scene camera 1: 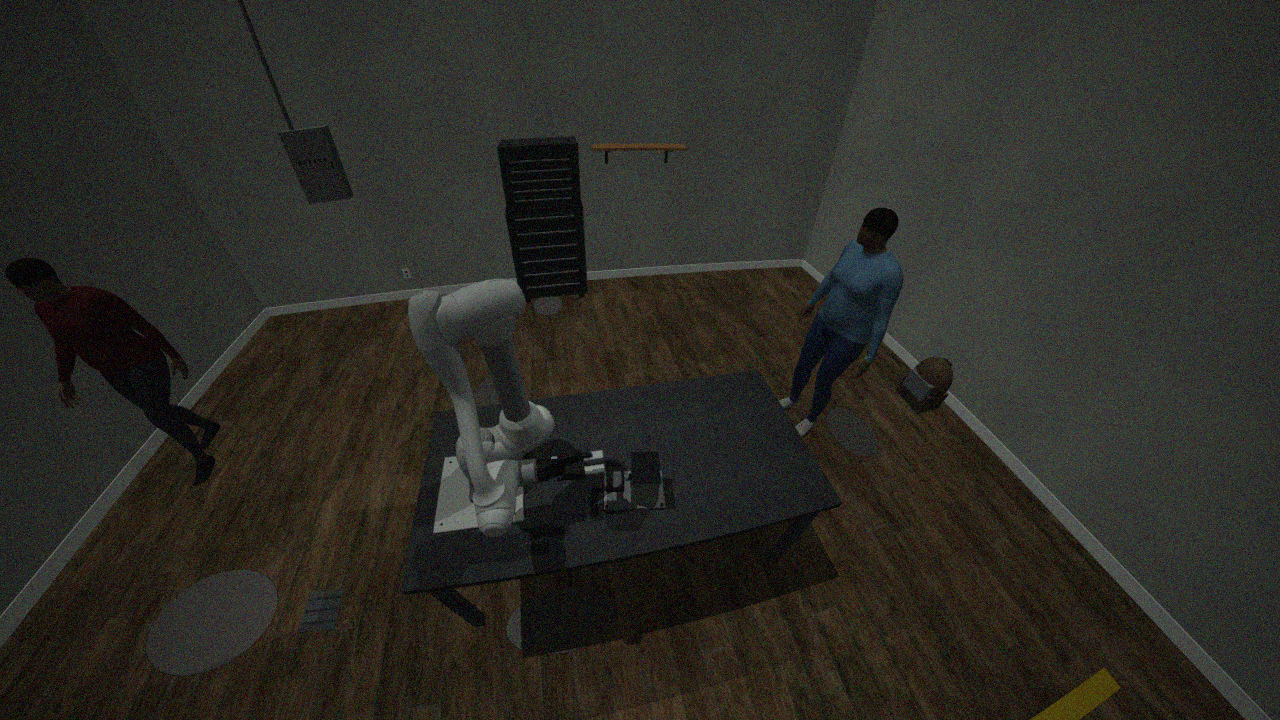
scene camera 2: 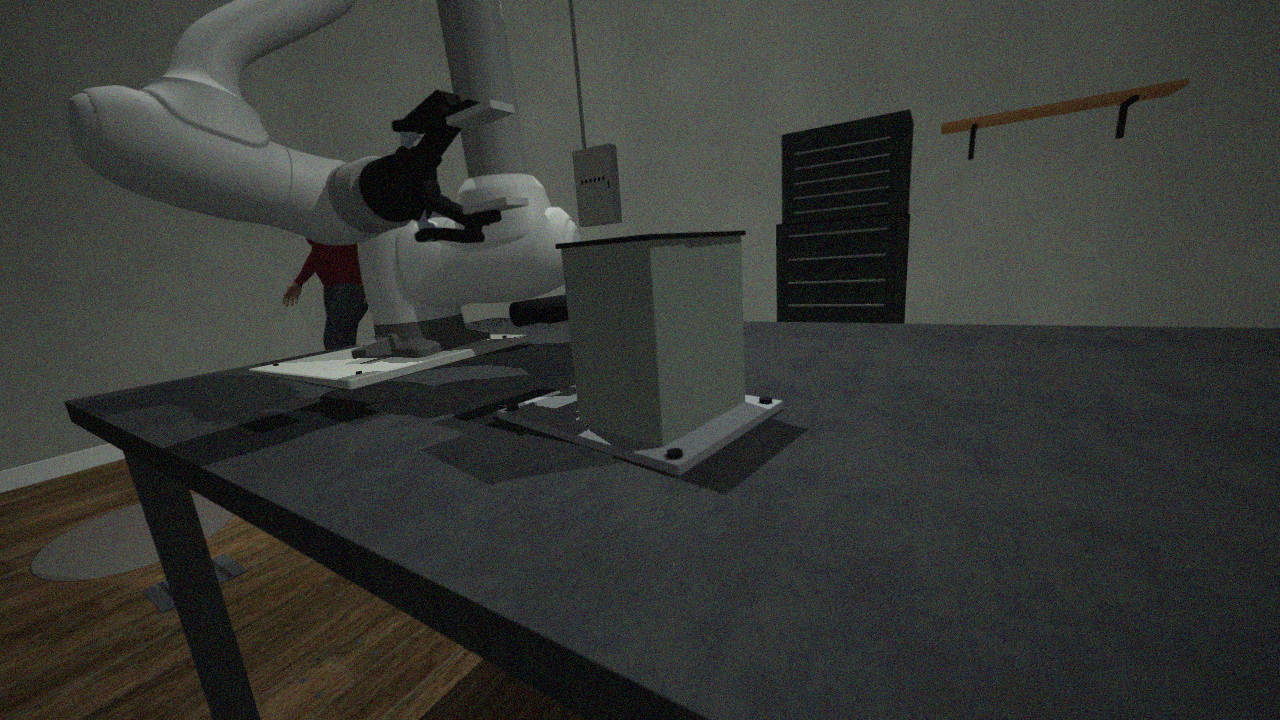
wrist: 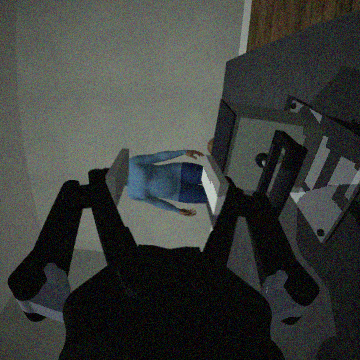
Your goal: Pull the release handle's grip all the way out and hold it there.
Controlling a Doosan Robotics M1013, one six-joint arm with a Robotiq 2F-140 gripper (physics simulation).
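Observation:
The release handle's grip, a black rectangular loop [wrist: 294, 172], stands off the pale front face of a box-shaped housing [scene camera 1: 644, 467] [scene camera 2: 698, 340] [wrist: 245, 145], with a dark round stem [wrist: 261, 159] between them. Part of the grip [scene camera 2: 538, 310] shows left of the housing in scene camera 2; the housing hides the rest. My gripper [scene camera 1: 590, 467] [scene camera 2: 496, 158] [wrist: 165, 164] is open and empty. It hangs above the level of the housing's top, on the grip's side and apart from it. In the wrist view the grip lies right of both fingers.
The housing's pale base plate [scene camera 2: 729, 429] is bolted on the dark table [scene camera 1: 716, 429] [scene camera 2: 984, 483] [wrist: 260, 75]. The arm's white mounting plate [scene camera 1: 453, 501] [scene camera 2: 349, 374] is on the same table. A person in blue [scene camera 1: 859, 286] [wrist: 155, 177] stands beyond the table; one in red [scene camera 1: 102, 326] [scene camera 2: 337, 264] is at the left.

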